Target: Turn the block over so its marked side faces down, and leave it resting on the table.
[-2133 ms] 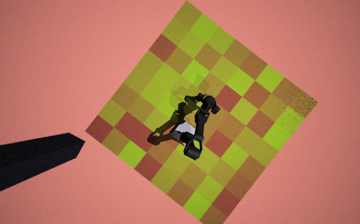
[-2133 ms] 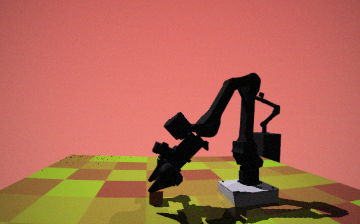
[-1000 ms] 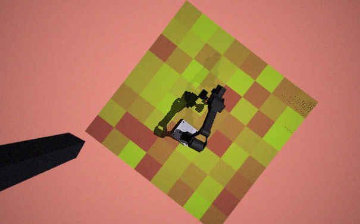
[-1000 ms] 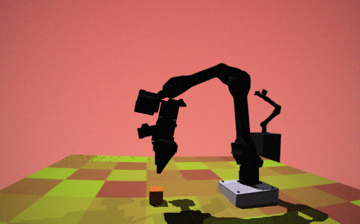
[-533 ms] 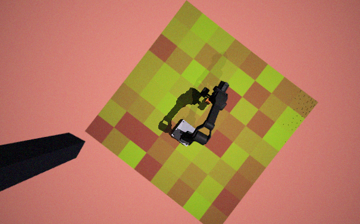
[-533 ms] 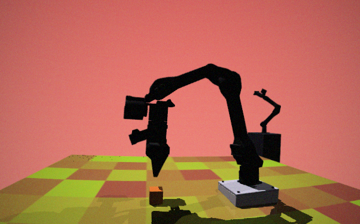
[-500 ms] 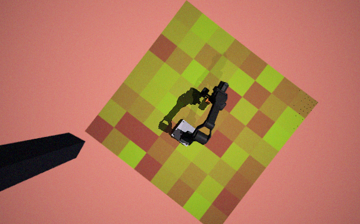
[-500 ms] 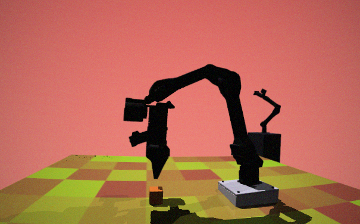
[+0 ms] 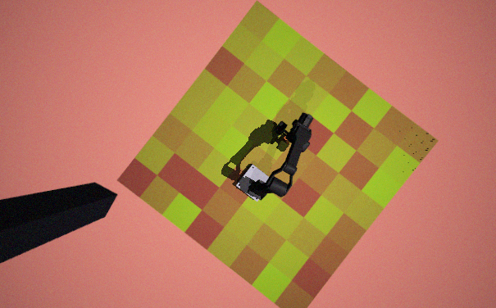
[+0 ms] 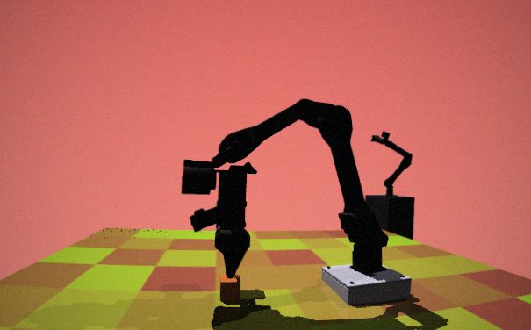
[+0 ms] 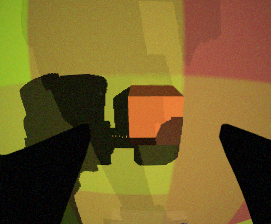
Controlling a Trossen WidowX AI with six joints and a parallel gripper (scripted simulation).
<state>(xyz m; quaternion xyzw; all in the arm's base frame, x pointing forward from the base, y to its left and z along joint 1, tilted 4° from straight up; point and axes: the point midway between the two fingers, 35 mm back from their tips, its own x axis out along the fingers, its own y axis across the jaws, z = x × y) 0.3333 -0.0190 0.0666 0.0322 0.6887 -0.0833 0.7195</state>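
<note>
The block lies 4 cm below my gripper tip and 1 cm behind it.
</note>
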